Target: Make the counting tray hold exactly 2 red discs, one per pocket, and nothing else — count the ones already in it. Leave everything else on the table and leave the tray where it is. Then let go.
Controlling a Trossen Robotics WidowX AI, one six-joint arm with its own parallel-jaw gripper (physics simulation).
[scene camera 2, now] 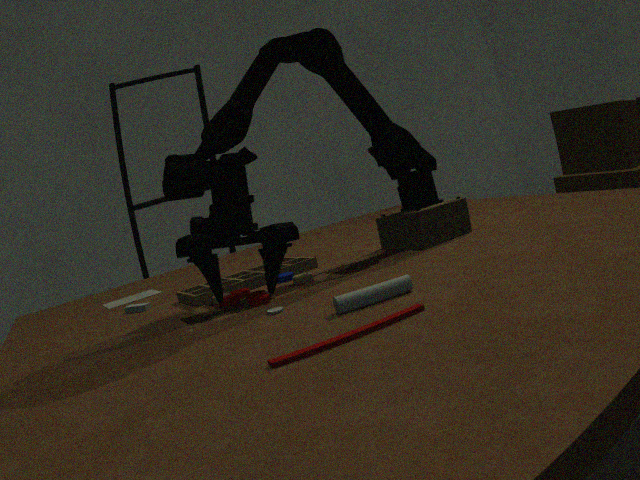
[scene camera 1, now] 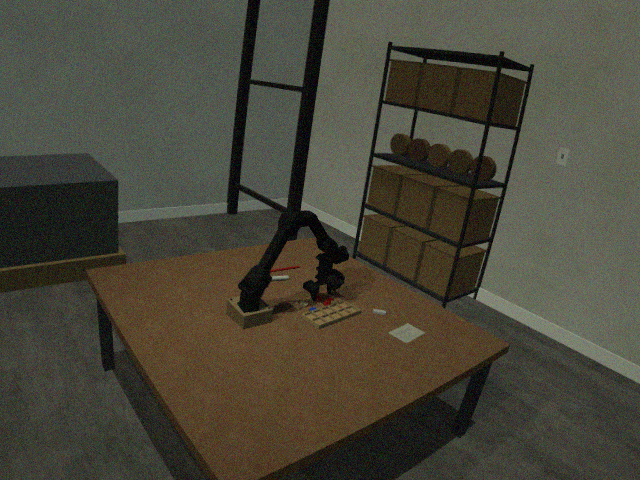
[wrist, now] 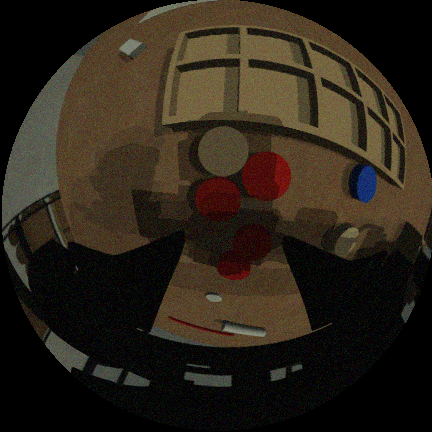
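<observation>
The tan counting tray [scene camera 1: 320, 324] [scene camera 2: 193, 298] [wrist: 244, 61] lies on the table; the pockets visible in the wrist view hold no disc. My gripper [scene camera 1: 322, 296] [scene camera 2: 246, 298] [wrist: 234, 238] is open, fingers wide apart and low beside the tray's long side. Several red discs lie outside the tray: a bright red disc [wrist: 266, 176] and a darker red disc [wrist: 218, 199] lie nearer the tray, and a shaded red disc [wrist: 252, 241] lies between the fingers, partly overlapping another red disc [wrist: 233, 267] in the wrist view. No finger grips any of them.
A cream disc [wrist: 223, 151] lies between the red discs and the tray. A blue disc [scene camera 2: 284, 277] [wrist: 364, 183] and another cream disc [scene camera 2: 302, 279] [wrist: 346, 241] lie to the right in the wrist view. A white cylinder [scene camera 2: 373, 295], a red stick [scene camera 2: 346, 336] and a small white piece [scene camera 2: 275, 310] lie farther off.
</observation>
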